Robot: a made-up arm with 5 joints.
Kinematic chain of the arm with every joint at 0, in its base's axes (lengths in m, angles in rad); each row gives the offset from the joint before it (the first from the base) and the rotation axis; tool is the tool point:
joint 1: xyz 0 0 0.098 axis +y
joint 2: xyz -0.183 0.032 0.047 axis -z
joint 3: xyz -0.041 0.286 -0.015 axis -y
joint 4: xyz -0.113 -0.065 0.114 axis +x
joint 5: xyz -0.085 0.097 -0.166 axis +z
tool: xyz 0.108 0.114 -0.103
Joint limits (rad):
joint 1: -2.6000..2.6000
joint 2: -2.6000..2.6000
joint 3: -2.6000..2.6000
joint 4: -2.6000..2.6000
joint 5: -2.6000..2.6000
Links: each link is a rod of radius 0.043 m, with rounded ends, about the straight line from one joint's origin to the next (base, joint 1, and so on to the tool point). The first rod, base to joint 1, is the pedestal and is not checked.
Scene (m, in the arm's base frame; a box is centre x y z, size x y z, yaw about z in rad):
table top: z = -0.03
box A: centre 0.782 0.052 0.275 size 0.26 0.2 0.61 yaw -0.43
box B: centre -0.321 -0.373 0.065 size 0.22 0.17 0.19 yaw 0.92
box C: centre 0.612 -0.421 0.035 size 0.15 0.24 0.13 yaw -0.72
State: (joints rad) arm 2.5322 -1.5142 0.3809 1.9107 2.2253
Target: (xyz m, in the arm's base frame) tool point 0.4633 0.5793 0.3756
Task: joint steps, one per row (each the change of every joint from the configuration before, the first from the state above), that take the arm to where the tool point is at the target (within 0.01 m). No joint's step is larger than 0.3 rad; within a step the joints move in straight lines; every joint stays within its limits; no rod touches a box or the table.
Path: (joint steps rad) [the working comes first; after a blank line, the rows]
Joints at the target: 2.5531 0.1364 0.4432 1.5038 2.5359
Straight joint move there: touches box A.

1: -0.0334 0.2757 0.2890 -0.1302 -0.0181
2: -0.0333 0.2756 0.2890 -0.1302 -0.0182
3: -0.0334 0.2757 0.2890 -0.1303 -0.0181
4: -0.0333 0.2757 0.2890 -0.1302 -0.0182
5: 0.0386 0.1370 -0.2734 0.0285 0.0958
6: 0.0386 0.1369 -0.2735 0.0285 0.0958
7: 0.0385 0.1370 -0.2734 0.0285 0.0958
8: 0.0386 0.1370 -0.2734 0.0285 0.0958

